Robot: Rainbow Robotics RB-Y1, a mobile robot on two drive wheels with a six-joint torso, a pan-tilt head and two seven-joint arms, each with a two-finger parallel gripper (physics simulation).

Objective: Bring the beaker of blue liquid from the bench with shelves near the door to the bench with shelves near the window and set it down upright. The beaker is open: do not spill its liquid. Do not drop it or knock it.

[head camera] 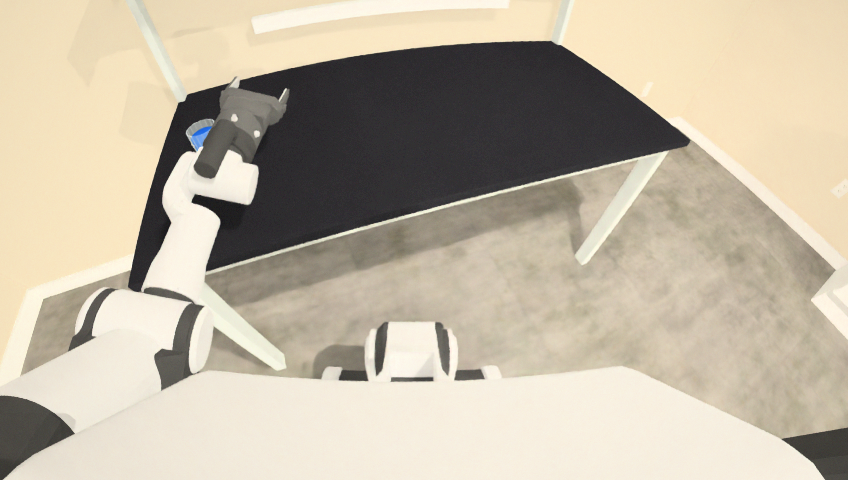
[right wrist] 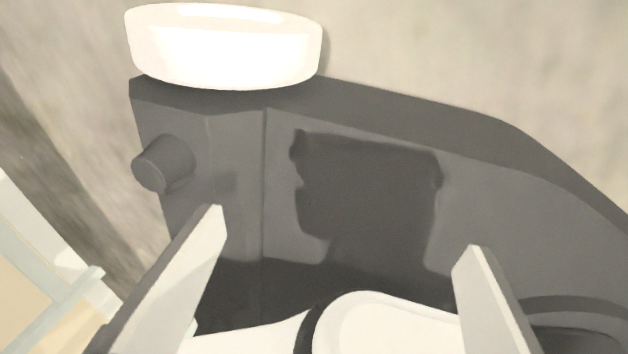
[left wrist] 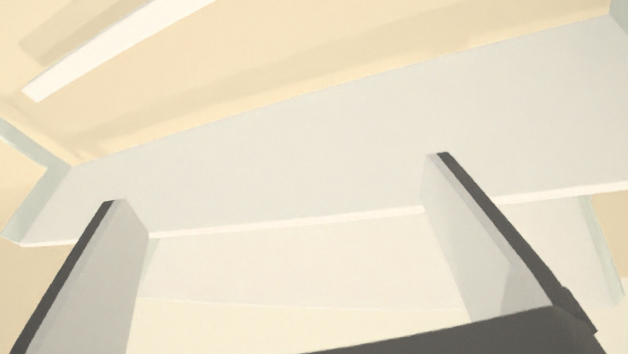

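The beaker of blue liquid [head camera: 200, 137] shows in the head view near the left end of the black bench top [head camera: 416, 118]. It looks upright; its lower part is hidden behind my left wrist. My left gripper [head camera: 260, 88] [left wrist: 279, 196] is open and empty, over the back left of the bench, with its fingers pointing towards the back wall. The beaker is to the left of the gripper's body, not between the fingers, and does not show in the left wrist view. My right gripper [right wrist: 340, 240] is open and empty beside my dark base. No window or door shows.
White shelf posts [head camera: 155, 50] [head camera: 562, 22] rise at the bench's back corners. A pale shelf [left wrist: 300, 150] spans the left wrist view beyond the fingers. A white bar [head camera: 380, 14] [left wrist: 110, 50] is on the wall. My white wheel [right wrist: 225, 50] is on the floor.
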